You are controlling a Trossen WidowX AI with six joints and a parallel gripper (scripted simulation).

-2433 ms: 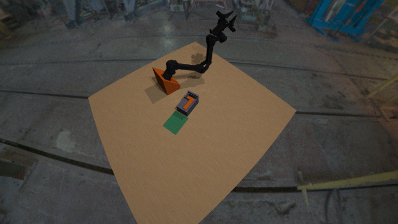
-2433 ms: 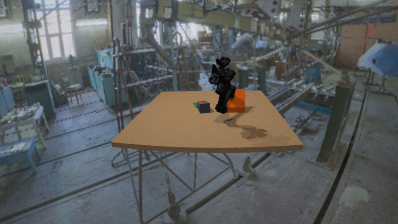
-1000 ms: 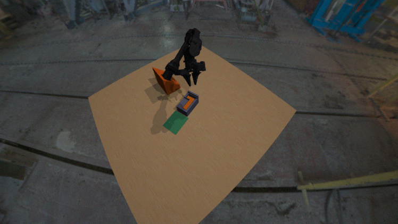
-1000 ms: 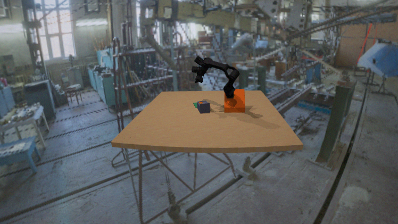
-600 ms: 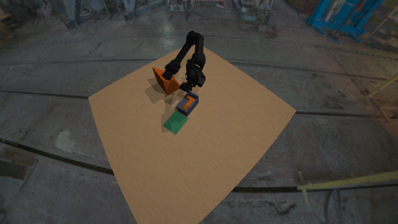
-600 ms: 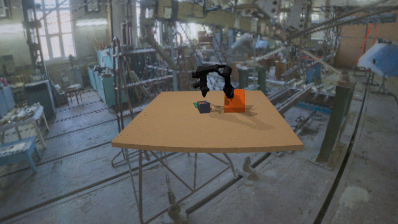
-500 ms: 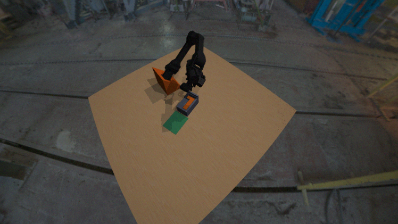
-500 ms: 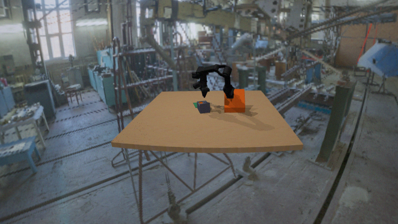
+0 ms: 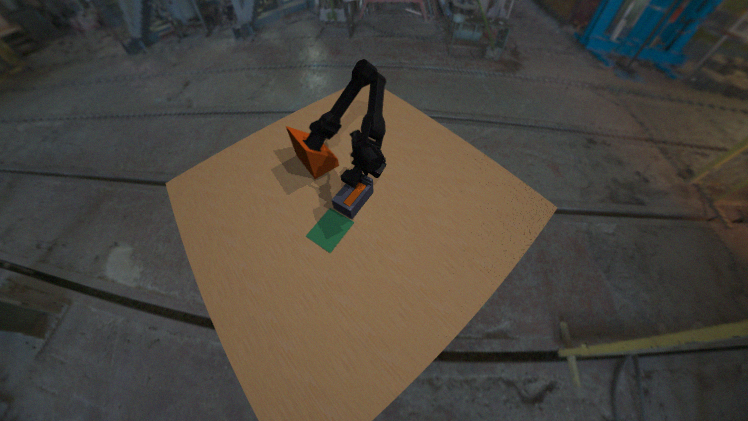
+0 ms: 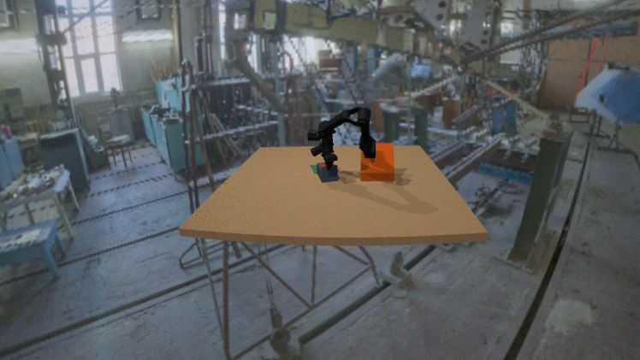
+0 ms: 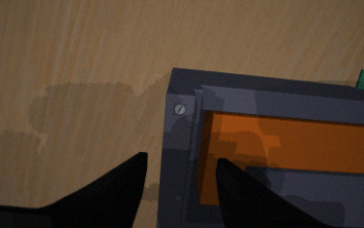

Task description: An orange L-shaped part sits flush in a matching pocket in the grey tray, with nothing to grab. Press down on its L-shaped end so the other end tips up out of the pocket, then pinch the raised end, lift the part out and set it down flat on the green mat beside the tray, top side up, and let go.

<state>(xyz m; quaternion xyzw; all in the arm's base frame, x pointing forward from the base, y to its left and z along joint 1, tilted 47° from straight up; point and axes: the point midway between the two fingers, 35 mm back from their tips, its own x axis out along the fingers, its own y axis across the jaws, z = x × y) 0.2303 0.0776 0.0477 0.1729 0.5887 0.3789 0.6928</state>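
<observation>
My gripper tip is 10 mm short of the orange L-shaped part, 50 mm to the left of it and 30 mm above it. Round my gripper tip: green mat: 60 mm ahead, 210 mm to the right, 90 mm below.
</observation>
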